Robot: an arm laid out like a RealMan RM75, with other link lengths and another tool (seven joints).
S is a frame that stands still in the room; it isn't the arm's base.
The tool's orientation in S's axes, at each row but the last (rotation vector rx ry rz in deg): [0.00 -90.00 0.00]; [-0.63 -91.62 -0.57]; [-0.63 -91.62 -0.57]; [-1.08 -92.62 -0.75]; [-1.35 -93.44 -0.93]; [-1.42 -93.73 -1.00]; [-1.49 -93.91 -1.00]
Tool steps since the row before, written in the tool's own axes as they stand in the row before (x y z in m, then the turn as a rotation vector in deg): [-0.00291 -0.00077 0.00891 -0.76 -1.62 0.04]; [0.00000 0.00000 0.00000 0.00 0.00 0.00]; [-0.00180 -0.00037 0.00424 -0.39 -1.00 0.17]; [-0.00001 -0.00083 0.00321 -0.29 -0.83 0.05]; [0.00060 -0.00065 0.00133 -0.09 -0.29 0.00]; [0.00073 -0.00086 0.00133 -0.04 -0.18 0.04]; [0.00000 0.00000 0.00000 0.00 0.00 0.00]
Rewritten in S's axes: [-0.00891 -0.00077 -0.00291 -0.04 -1.62 -0.76]; [0.00000 0.00000 0.00000 0.00 0.00 0.00]; [-0.00419 -0.00032 -0.00192 -0.17 -1.00 -0.39]; [-0.00322 -0.00077 -0.00015 -0.05 -0.83 -0.29]; [-0.00138 -0.00061 0.00052 0.00 -0.29 -0.09]; [-0.00140 -0.00082 0.00064 -0.04 -0.18 -0.04]; [0.00000 0.00000 0.00000 0.00 0.00 0.00]
